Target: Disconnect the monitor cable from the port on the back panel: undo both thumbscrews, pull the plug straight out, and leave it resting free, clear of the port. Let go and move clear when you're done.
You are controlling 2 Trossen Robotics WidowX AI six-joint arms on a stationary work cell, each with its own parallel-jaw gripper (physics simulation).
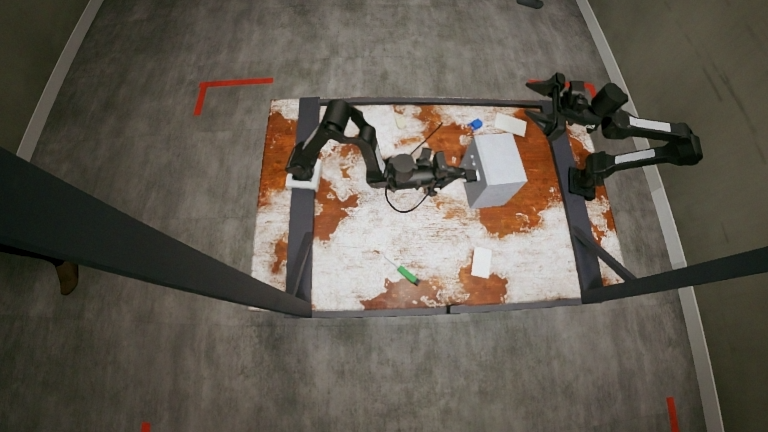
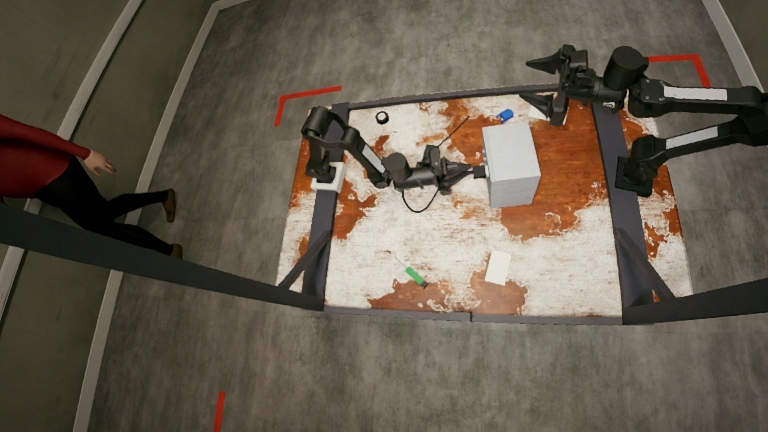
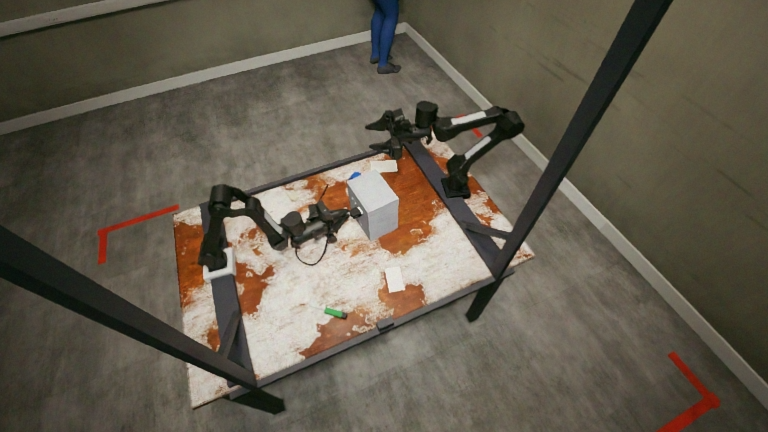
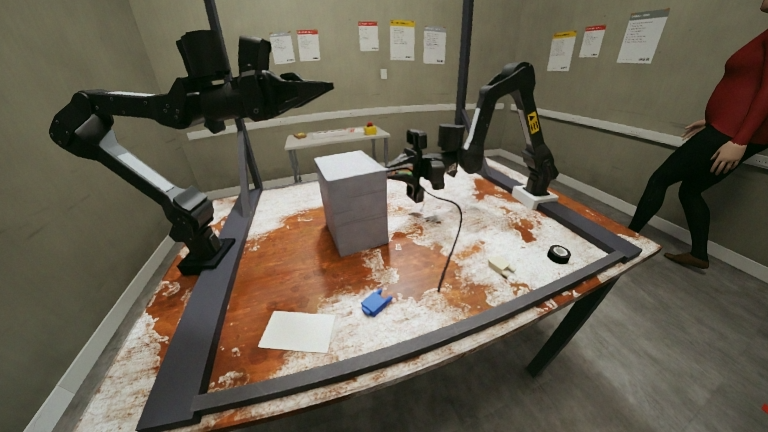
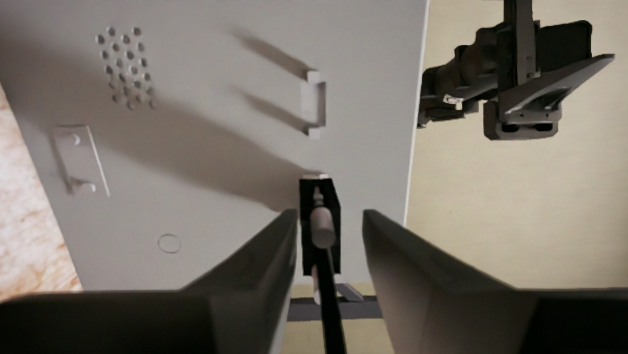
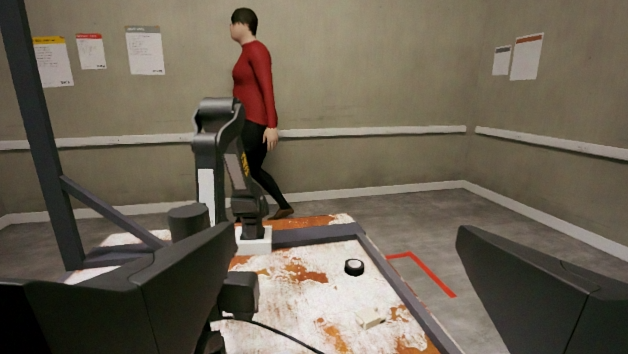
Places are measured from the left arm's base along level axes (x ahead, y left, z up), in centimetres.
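Pixels of known places: left gripper, between the fingertips: (image 1: pixel 463 172) (image 2: pixel 471 168) (image 3: pixel 348 212) (image 4: pixel 386 172) (image 5: pixel 329 220); right gripper, between the fingertips: (image 1: pixel 525 97) (image 2: pixel 522 78) (image 3: pixel 366 136) (image 4: pixel 329 86) (image 6: pixel 345 234); left arm's base, origin of its link: (image 1: pixel 303 172) (image 2: pixel 326 174) (image 3: pixel 217 262) (image 4: pixel 535 191) (image 6: pixel 252 234); right arm's base, origin of its link: (image 1: pixel 582 182) (image 2: pixel 635 174) (image 3: pixel 455 186) (image 4: pixel 206 251).
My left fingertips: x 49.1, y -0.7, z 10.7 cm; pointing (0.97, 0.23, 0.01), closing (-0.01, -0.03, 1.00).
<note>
Ahead of a thing's pixels: the offset from my left fingertips to its middle. "*": to the spot under its first point.
The grey box {dx +9.3, dy +3.4, dz -4.7 cm} (image 1: pixel 499 166) (image 2: pixel 512 155) (image 4: pixel 354 209) stands on the table, its back panel {* dx +3.7, dy +2.6, dz -4.8 cm} (image 5: pixel 225 150) facing my left gripper. The black plug {dx +0.4, dy -1.1, dz -0.3 cm} (image 2: pixel 479 171) (image 3: pixel 356 213) (image 5: pixel 306 240) is at the panel; its seating depth is unclear. One pale thumbscrew {dx +1.2, dy +0.3, dz -0.4 cm} (image 5: pixel 322 230) shows between my left fingertips; another (image 5: pixel 316 287) is partly hidden below. The black cable (image 4: pixel 460 225) (image 5: pixel 332 320) hangs under the left arm. My left gripper (image 2: pixel 470 168) (image 5: pixel 329 220) is partly open around the thumbscrew, with gaps on both sides. My right gripper (image 2: pixel 524 80) (image 6: pixel 345 234) is wide open, high beyond the box.
An empty port {* dx +3.3, dy +4.6, dz -0.4 cm} (image 5: pixel 313 105) is also on the panel. A green screwdriver {dx -15.4, dy -27.4, dz -13.2 cm} (image 1: pixel 408 274) and a white card {dx +9.4, dy -22.8, dz -14.0 cm} (image 1: pixel 481 262) lie near the front edge. A blue connector {dx +8.1, dy +27.2, dz -13.3 cm} (image 4: pixel 375 302), a second card {dx +21.9, dy +29.8, dz -14.0 cm} (image 4: pixel 296 330), a beige connector {dx -19.0, dy +24.8, dz -13.3 cm} (image 4: pixel 500 265) and a tape roll {dx -34.6, dy +25.6, dz -13.1 cm} (image 4: pixel 559 254) lie along the far side.
</note>
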